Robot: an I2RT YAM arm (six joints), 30 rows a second.
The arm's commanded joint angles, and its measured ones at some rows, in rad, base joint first. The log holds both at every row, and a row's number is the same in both.
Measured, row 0:
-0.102, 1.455, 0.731, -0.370, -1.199, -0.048
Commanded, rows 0 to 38:
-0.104, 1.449, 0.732, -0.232, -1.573, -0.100
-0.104, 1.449, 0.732, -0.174, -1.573, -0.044
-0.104, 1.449, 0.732, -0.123, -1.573, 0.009
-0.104, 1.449, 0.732, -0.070, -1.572, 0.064
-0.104, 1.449, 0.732, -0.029, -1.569, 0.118
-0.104, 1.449, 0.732, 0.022, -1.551, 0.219
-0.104, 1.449, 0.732, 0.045, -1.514, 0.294
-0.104, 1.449, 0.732, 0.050, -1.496, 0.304
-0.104, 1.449, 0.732, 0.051, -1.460, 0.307
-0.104, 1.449, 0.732, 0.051, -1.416, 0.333
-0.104, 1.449, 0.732, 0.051, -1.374, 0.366
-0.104, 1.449, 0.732, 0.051, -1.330, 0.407
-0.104, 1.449, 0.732, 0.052, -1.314, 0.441
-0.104, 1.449, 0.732, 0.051, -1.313, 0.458
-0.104, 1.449, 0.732, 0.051, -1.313, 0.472
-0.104, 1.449, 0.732, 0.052, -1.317, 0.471
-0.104, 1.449, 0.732, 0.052, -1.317, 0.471
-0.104, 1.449, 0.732, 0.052, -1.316, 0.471
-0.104, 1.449, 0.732, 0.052, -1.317, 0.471
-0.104, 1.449, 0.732, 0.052, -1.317, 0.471
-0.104, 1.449, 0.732, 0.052, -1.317, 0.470
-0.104, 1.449, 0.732, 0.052, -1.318, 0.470
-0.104, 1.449, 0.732, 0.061, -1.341, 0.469
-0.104, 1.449, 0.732, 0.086, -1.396, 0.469
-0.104, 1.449, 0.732, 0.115, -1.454, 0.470
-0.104, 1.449, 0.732, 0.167, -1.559, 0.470
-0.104, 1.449, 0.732, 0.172, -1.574, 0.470
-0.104, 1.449, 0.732, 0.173, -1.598, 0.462
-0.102, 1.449, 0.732, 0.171, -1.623, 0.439
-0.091, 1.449, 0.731, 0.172, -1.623, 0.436
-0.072, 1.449, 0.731, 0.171, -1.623, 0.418
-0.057, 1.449, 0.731, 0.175, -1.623, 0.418
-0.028, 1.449, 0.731, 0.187, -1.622, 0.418
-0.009, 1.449, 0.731, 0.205, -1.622, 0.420
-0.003, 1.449, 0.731, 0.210, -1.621, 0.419
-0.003, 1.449, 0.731, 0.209, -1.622, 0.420
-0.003, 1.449, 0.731, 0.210, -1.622, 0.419
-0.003, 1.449, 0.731, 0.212, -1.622, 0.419
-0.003, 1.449, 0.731, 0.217, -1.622, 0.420
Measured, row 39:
-0.006, 1.454, 0.723, 0.204, -1.560, 0.443
